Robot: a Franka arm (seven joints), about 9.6 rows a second.
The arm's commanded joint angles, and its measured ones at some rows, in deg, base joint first. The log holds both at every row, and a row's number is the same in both.
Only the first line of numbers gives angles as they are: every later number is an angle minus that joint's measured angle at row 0.
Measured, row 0:
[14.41, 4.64, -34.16, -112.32, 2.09, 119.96, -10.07]
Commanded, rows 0 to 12:
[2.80, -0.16, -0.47, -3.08, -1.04, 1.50, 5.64]
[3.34, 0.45, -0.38, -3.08, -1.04, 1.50, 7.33]
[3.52, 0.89, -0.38, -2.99, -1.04, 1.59, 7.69]
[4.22, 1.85, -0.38, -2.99, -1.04, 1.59, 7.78]
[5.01, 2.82, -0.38, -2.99, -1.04, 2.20, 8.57]
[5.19, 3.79, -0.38, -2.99, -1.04, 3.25, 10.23]
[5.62, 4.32, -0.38, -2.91, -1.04, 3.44, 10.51]
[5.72, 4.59, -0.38, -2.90, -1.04, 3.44, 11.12]
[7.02, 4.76, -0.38, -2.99, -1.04, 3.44, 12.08]
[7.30, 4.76, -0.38, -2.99, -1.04, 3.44, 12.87]
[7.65, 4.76, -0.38, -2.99, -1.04, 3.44, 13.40]
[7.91, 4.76, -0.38, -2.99, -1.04, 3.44, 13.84]
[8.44, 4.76, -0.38, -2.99, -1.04, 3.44, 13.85]
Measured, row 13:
[7.46, 4.13, 0.04, -1.69, -0.11, 2.43, 12.57]
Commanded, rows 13 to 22:
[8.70, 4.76, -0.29, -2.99, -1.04, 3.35, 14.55]
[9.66, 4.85, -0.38, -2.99, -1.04, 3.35, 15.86]
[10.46, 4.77, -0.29, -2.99, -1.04, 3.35, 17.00]
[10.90, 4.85, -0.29, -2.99, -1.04, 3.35, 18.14]
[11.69, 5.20, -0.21, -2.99, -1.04, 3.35, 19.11]
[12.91, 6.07, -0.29, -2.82, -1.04, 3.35, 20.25]
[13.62, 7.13, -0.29, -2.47, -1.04, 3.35, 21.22]
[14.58, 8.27, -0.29, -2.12, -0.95, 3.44, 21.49]
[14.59, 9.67, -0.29, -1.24, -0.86, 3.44, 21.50]
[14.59, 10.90, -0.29, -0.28, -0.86, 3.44, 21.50]
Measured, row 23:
[14.15, 7.60, 0.00, -0.87, -0.84, 2.89, 21.07]
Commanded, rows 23 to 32:
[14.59, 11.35, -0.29, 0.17, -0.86, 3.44, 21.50]
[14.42, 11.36, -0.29, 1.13, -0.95, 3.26, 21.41]
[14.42, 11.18, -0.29, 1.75, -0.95, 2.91, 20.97]
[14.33, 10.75, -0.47, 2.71, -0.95, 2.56, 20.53]
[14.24, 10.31, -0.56, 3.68, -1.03, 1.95, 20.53]
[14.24, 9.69, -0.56, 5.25, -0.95, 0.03, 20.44]
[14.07, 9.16, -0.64, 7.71, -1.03, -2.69, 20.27]
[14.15, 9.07, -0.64, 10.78, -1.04, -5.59, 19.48]
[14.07, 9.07, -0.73, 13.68, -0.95, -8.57, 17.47]
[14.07, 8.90, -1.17, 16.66, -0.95, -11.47, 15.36]
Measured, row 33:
[14.04, 8.23, -0.57, 14.15, -0.92, -7.97, 17.62]
